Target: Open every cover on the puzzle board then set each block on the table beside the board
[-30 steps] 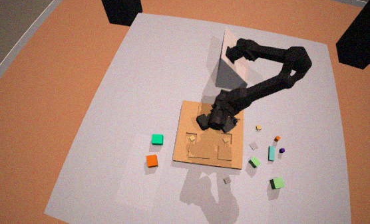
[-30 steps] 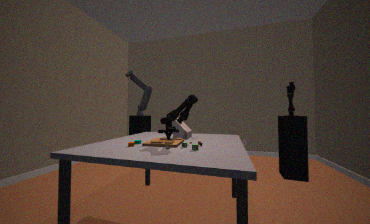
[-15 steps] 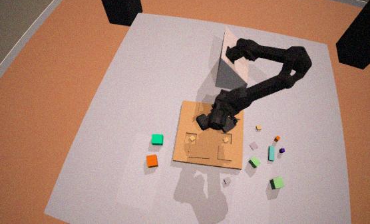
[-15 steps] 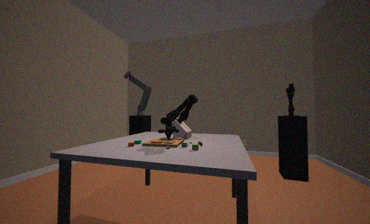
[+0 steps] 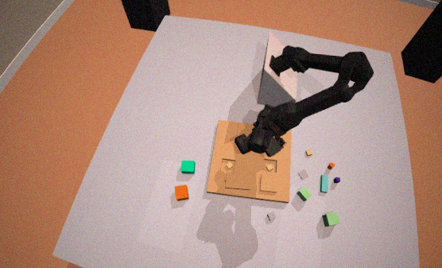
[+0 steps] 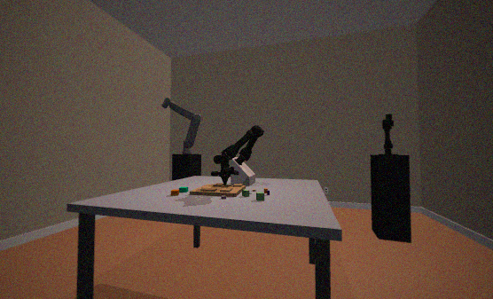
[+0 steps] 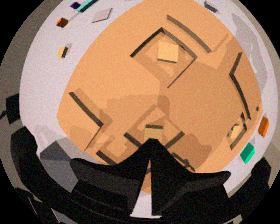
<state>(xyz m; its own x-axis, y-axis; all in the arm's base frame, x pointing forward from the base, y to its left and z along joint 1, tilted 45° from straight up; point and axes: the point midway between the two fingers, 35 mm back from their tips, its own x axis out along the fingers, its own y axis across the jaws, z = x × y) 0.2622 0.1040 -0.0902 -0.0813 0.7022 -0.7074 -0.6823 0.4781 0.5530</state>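
My gripper tip is 50 mm short of the tan puzzle board, 10 mm to the right of it and 10 mm above it. From my gripper tip the other things lie so: teal bar 280 mm to the left, 70 mm ahead, 20 mm below; then tiny orange cube 290 mm to the left, 20 mm below; then green block 230 mm to the right, 150 mm ahead, 20 mm below.
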